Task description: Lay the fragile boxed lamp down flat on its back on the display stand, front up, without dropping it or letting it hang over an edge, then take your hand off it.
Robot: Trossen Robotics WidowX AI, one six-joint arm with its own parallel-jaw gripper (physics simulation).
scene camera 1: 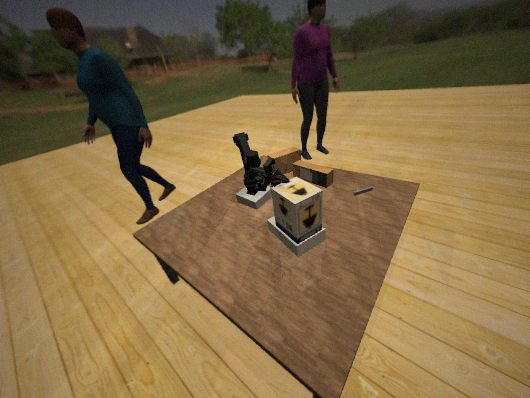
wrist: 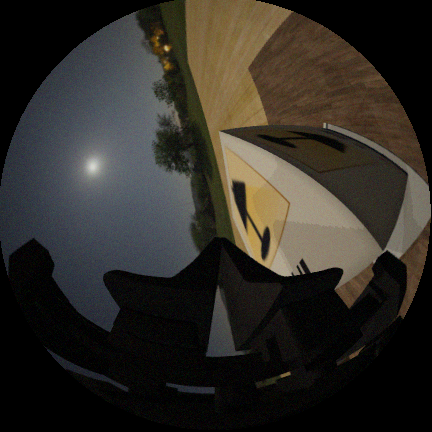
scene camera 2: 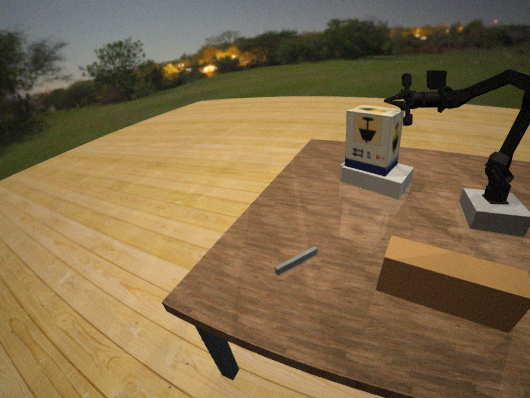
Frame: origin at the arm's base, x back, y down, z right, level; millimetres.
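Where they show: gripper, between the fingertips: (scene camera 1: 289, 181) (wrist: 218, 242) (scene camera 2: 383, 100); arm's base, origin of its link: (scene camera 1: 252, 191) (scene camera 2: 494, 199).
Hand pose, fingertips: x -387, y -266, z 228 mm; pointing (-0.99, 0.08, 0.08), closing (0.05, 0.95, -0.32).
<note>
Each offset is from my fingertips to the centre of the thing. Level surfaces: height alone.
The boxed lamp (scene camera 1: 297, 207) (scene camera 2: 372, 140) (wrist: 320, 215) is a white box with yellow lamp pictures and a blue band along its bottom. It stands upright on the pale display stand (scene camera 1: 299, 247) (scene camera 2: 372, 181) (wrist: 419, 195). My gripper (scene camera 1: 286, 181) (scene camera 2: 387, 101) (wrist: 218, 242) is shut with nothing between its fingers. In scene camera 2 its tips are level with or slightly above the box's top, near the edge on the arm's side. Whether they touch the box cannot be told. In the wrist view the fingers hide part of the box.
The arm's white base (scene camera 1: 256, 201) (scene camera 2: 495, 220) stands on the brown table @(dy +332 mm) (scene camera 1: 220, 240) (scene camera 2: 250, 280). Long brown cartons @(dx +104, dy +277, dz -598 mm) (scene camera 1: 312, 173) (scene camera 2: 450, 280) and a thin grey bar @(dx -255, dy +321, dz -527 mm) (scene camera 1: 363, 190) (scene camera 2: 296, 260) lie on it. Two people (scene camera 1: 107, 90) (scene camera 1: 313, 55) stand beyond the table.
</note>
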